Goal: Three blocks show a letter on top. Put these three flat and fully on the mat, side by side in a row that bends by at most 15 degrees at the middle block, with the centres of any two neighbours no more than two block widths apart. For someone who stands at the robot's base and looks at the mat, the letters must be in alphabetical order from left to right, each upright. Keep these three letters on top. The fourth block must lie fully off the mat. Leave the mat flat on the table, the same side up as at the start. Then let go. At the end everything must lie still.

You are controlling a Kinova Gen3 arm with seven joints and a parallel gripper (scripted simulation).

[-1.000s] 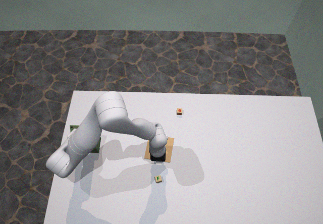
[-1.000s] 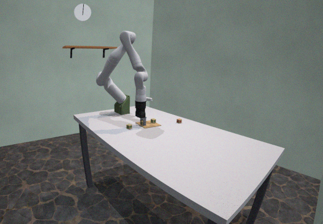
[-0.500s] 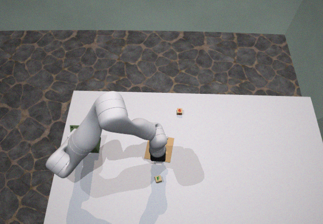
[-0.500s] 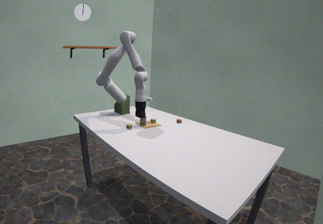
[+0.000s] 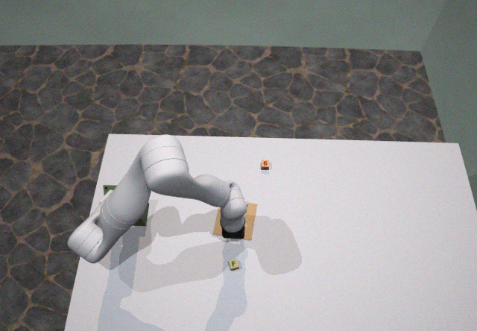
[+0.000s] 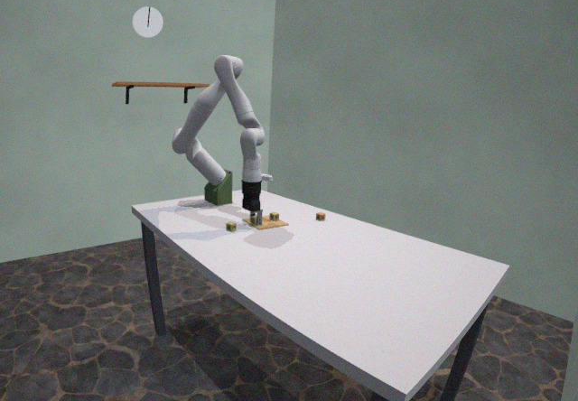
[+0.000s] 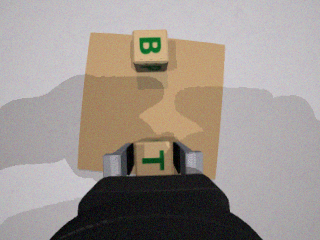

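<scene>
Now: the tan mat 50 mm to the left of my hand and 20 mm below it. The rest, counted from my hand: 6 block: 280 mm to the left, 70 mm ahead, 10 mm below; then B block: 100 mm to the left, 10 mm behind; then F block: 120 mm to the right, 20 mm ahead, 10 mm below.
</scene>
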